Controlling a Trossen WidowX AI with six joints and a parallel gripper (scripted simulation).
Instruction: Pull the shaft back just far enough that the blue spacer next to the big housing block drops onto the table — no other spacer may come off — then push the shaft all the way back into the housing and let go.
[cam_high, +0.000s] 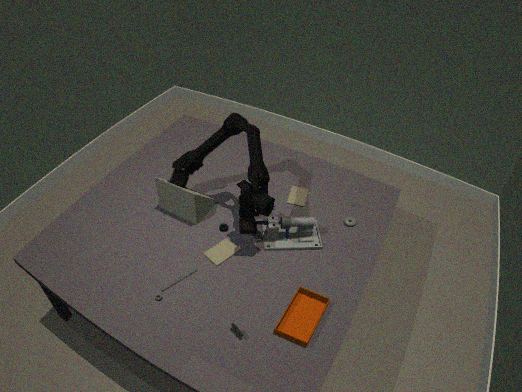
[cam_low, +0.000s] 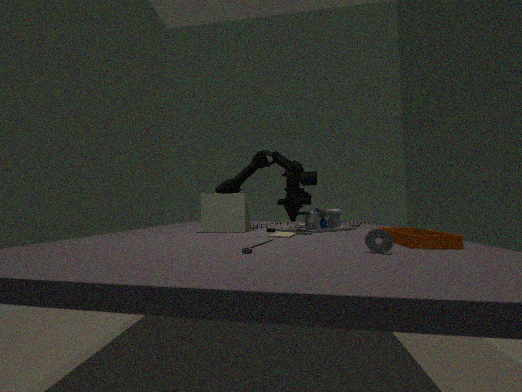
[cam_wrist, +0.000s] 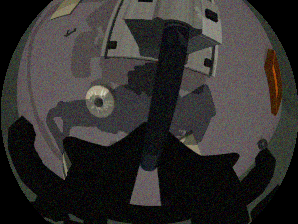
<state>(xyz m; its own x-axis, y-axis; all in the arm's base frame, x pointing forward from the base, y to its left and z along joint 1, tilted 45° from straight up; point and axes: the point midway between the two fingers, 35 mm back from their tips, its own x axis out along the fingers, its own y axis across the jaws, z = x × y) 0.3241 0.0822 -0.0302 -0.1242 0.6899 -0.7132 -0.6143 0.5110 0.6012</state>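
The white ring is 40 mm behind my gripper tip, 60 mm to the left of it and 40 mm below it. The rest, counted from my gripper tip: black ring: 100 mm behind, 20 mm to the right, 40 mm below; dark shaft: 60 mm ahead, 50 mm to the left, 30 mm above; blue spacer: 130 mm ahead, 90 mm to the left, 10 mm below.
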